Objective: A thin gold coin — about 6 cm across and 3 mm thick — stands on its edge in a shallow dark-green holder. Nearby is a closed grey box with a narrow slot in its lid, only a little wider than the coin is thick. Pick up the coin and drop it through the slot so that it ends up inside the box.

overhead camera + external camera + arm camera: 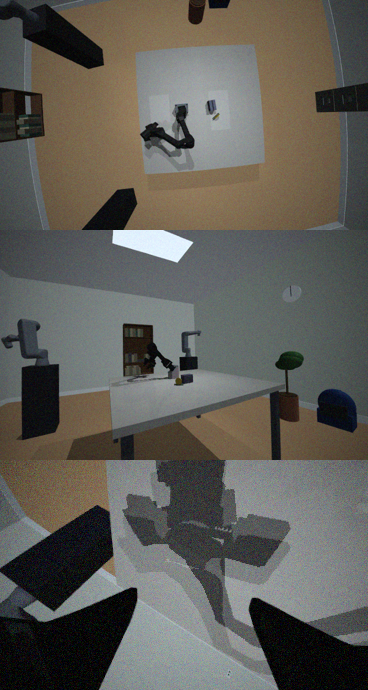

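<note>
The gold coin is 620 mm ahead of my gripper tip, 90 mm to the left of it and 80 mm below it.
</note>
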